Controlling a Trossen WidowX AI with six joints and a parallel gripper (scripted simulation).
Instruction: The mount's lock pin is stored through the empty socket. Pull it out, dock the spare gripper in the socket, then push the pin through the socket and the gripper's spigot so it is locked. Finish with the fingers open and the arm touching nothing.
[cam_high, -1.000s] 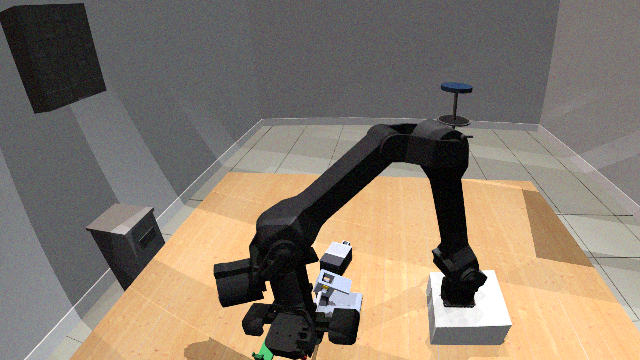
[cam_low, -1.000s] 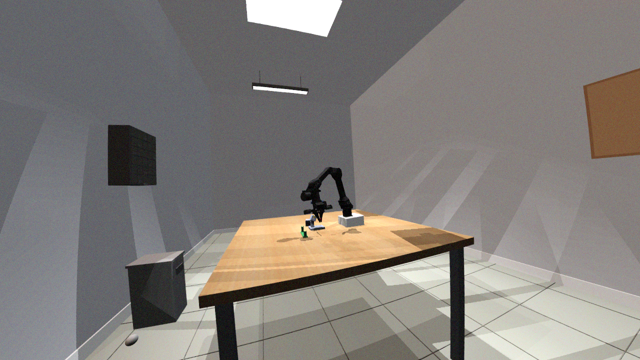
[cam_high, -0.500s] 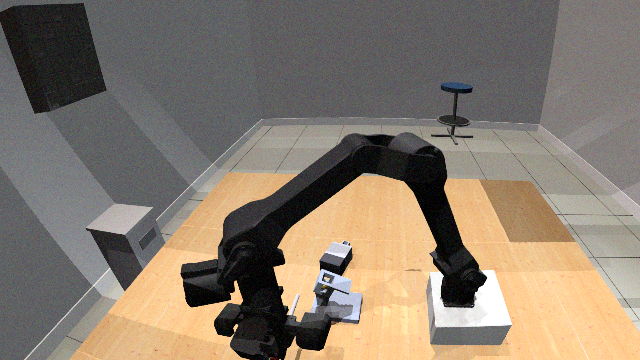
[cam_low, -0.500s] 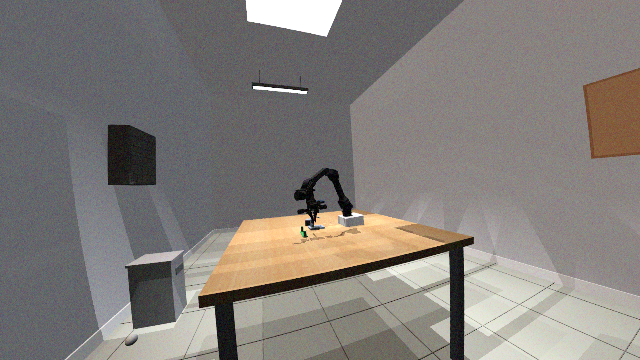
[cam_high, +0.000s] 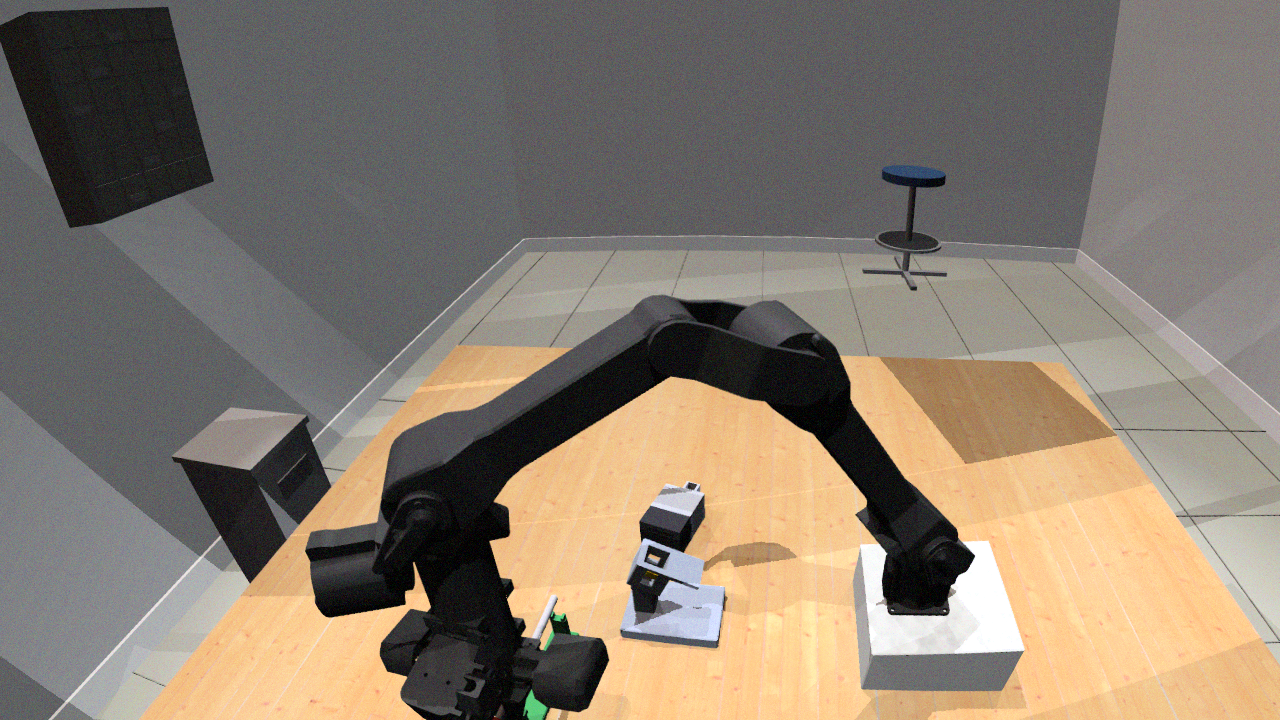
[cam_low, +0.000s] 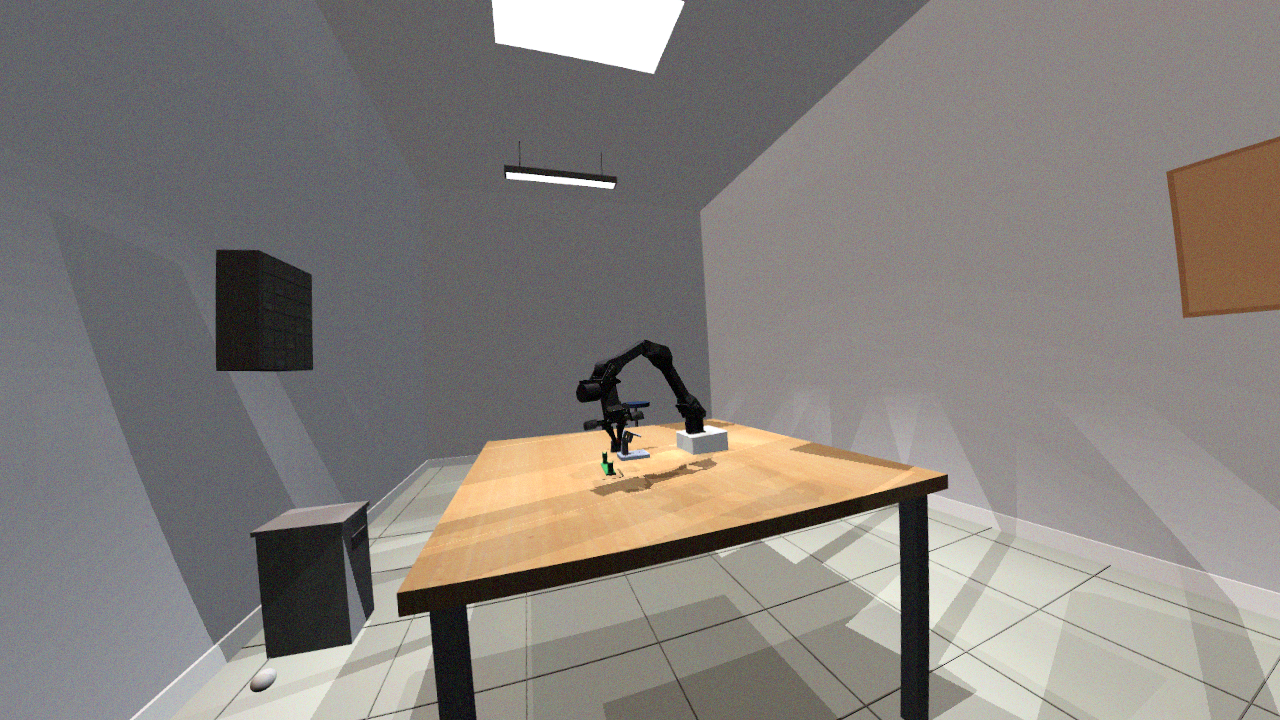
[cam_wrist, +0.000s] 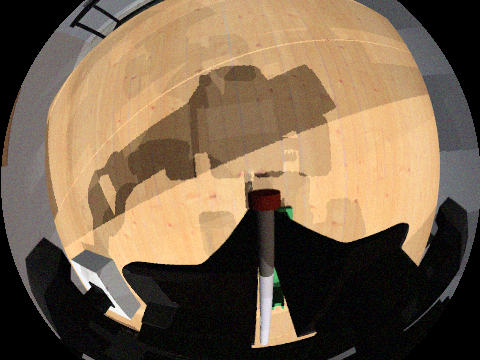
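My gripper tip is now 20 mm short of the green cradle, 100 mm to the left of it and 70 mm above it. The rest, counted from my gripper tip: spare gripper (70 mm behind, 370 mm to the right, 70 mm below); then grey mount (90 mm behind, 210 mm to the right, 40 mm below).
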